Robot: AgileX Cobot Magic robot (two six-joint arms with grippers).
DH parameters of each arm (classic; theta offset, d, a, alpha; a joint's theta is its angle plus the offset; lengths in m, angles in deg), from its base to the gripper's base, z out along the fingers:
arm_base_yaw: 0 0.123 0 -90
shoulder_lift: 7.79 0 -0.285 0
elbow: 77.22 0 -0.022 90
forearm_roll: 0 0.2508 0 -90
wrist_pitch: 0 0 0.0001 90
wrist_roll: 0 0.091 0 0
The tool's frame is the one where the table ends.
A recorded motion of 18 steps. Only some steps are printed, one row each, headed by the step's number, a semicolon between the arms.
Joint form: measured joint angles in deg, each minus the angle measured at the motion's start. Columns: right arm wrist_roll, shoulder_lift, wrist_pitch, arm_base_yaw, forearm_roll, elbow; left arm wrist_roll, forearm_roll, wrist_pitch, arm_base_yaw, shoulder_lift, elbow.
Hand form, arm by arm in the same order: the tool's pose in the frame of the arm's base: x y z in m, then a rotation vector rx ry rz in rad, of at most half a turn. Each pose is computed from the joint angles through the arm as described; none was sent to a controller.
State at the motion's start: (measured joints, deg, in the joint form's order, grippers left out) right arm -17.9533 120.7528 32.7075 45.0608 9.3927 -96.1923; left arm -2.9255 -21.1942 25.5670 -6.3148 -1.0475 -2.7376
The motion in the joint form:
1: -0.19 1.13 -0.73 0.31 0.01 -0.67; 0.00 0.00 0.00 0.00 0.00 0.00
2: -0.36 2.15 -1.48 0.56 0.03 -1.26; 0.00 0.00 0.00 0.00 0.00 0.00
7: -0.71 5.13 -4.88 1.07 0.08 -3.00; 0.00 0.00 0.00 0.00 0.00 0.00
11: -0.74 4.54 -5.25 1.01 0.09 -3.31; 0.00 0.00 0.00 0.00 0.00 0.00
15: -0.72 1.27 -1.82 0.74 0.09 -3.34; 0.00 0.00 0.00 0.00 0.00 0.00
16: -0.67 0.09 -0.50 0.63 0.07 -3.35; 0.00 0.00 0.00 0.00 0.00 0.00
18: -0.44 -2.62 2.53 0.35 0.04 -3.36; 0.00 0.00 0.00 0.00 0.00 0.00
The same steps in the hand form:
1: 0.3325 0.3480 0.2060 -1.1999 2.1987 0.3669; 0.0463 -0.0194 0.1927 -0.1466 1.8564 -0.4911
2: 0.3337 0.3521 0.2012 -1.2034 2.1905 0.3676; 0.0463 -0.0194 0.1927 -0.1466 1.8564 -0.4911
7: 0.3395 0.3633 0.1881 -1.1942 2.1526 0.3719; 0.0463 -0.0194 0.1927 -0.1466 1.8564 -0.4911
11: 0.3403 0.3632 0.1952 -1.1828 2.1334 0.3766; 0.0463 -0.0194 0.1927 -0.1466 1.8564 -0.4911
15: 0.3353 0.3558 0.2200 -1.1870 2.1336 0.3823; 0.0463 -0.0194 0.1927 -0.1466 1.8564 -0.4911
16: 0.3332 0.3528 0.2287 -1.1887 2.1353 0.3838; 0.0463 -0.0194 0.1927 -0.1466 1.8564 -0.4911
18: 0.3281 0.3451 0.2484 -1.1900 2.1409 0.3881; 0.0463 -0.0194 0.1927 -0.1466 1.8564 -0.4911

